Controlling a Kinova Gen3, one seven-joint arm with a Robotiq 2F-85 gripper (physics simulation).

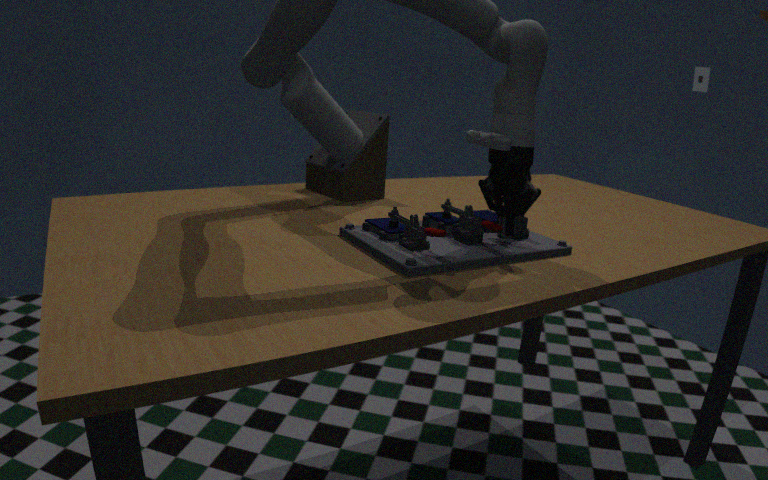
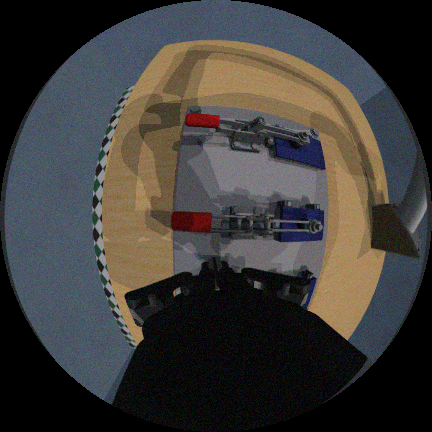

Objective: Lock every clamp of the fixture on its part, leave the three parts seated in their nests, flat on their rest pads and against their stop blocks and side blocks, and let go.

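Where they show: gripper, between the fingertips: (image 1: 504, 238) (image 2: 213, 264); arm's base, origin of its link: (image 1: 347, 145).
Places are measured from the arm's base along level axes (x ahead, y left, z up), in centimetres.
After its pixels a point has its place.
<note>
The grey fixture plate (image 1: 453, 254) @(x 49.8, y -14.7, z -10.8 cm) (image 2: 240, 175) @(x 45.2, y -12.4, z -10.8 cm) carries three clamps and three blue parts. The far clamp (image 1: 414, 237) @(x 44.8, y -18.7, z -8.8 cm) (image 2: 256, 126) @(x 43.3, y -16.8, z -6.5 cm) has its red handle low and its arm over a blue part (image 1: 380, 224) @(x 34.7, y -17.4, z -9.2 cm) (image 2: 299, 154) @(x 36.4, y -14.6, z -9.2 cm). The middle clamp (image 1: 468, 230) @(x 46.5, y -7.9, z -8.5 cm) (image 2: 252, 223) @(x 45.8, y -6.8, z -6.5 cm) also has its handle low and its arm over a blue part (image 2: 300, 237) @(x 39.2, y -3.9, z -8.2 cm). The third clamp (image 1: 522, 227) @(x 48.7, y 4.7, z -8.9 cm) is mostly hidden; its arm end (image 2: 307, 274) @(x 36.9, y 2.4, z -9.3 cm) shows near the third blue part (image 2: 312, 290) @(x 35.9, y 5.4, z -8.6 cm). Its handle is hidden. My gripper (image 1: 511, 233) @(x 50.0, y -2.2, z -9.7 cm) (image 2: 213, 264) @(x 50.0, y -2.2, z -9.7 cm) is shut and empty, pointing down low beside the third clamp.
The plate lies on the wooden table (image 1: 283, 350) @(x 61.1, y -51.3, z -12.3 cm) (image 2: 240, 80) @(x 40.0, y -34.6, z -12.3 cm). The robot's base block (image 1: 368, 169) @(x 5.9, y 2.0, z -5.0 cm) (image 2: 394, 230) @(x 5.9, y 1.7, z -3.3 cm) stands behind it at the table's back. Bolt heads (image 1: 410, 262) @(x 50.3, y -24.3, z -10.4 cm) stand at the plate's corners. The two visible clamps rise above the plate beside the gripper.
</note>
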